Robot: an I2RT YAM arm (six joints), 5 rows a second.
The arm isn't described. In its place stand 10 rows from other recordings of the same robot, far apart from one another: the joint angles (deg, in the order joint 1, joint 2, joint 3, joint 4, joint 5, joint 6), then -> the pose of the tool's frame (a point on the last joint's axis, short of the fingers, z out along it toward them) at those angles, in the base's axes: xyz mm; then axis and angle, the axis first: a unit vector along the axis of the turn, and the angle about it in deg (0 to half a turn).
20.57, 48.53, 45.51, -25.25, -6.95, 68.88 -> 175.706 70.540 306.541 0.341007 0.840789 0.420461 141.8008
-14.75, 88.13, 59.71, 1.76, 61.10, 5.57 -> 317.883 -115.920 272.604 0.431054 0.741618 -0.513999 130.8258
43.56, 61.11, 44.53, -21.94, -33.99, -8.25 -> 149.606 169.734 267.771 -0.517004 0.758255 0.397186 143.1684
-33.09, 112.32, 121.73, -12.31, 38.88, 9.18 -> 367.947 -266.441 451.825 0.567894 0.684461 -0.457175 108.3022
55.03, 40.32, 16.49, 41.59, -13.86, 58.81 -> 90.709 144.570 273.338 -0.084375 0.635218 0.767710 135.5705
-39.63, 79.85, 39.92, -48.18, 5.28, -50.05 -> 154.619 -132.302 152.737 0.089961 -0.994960 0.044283 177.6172
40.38, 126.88, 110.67, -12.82, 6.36, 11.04 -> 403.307 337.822 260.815 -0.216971 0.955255 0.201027 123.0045
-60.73, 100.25, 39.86, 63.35, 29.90, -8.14 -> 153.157 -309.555 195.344 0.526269 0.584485 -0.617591 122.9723
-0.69, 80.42, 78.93, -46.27, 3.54, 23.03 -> 296.124 -5.764 346.339 0.216972 0.975165 0.044464 137.9335
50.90, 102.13, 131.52, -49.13, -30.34, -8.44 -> 211.868 289.218 508.748 -0.580875 0.680830 0.446155 127.7678
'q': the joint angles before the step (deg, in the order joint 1, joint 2, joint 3, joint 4, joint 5, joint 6). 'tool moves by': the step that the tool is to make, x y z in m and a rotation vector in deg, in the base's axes. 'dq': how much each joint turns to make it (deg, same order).
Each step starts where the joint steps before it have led.
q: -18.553, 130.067, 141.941, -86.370, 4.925, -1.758
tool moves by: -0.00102, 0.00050, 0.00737, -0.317, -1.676, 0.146
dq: -0.002, -0.502, 0.762, 0.432, -0.265, -0.077
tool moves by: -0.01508, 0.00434, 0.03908, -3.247, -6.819, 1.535
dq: -0.069, -4.833, 0.492, 2.327, 0.268, -1.827
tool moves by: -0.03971, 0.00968, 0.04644, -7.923, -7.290, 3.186
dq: -0.266, -12.689, -10.248, 7.633, 2.751, -5.590
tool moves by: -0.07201, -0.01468, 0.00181, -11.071, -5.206, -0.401
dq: -6.231, -20.947, -29.030, 18.637, 2.608, -9.915
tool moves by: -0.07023, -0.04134, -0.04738, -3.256, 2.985, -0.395
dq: -14.198, -11.969, -22.552, 11.323, -6.893, -12.819
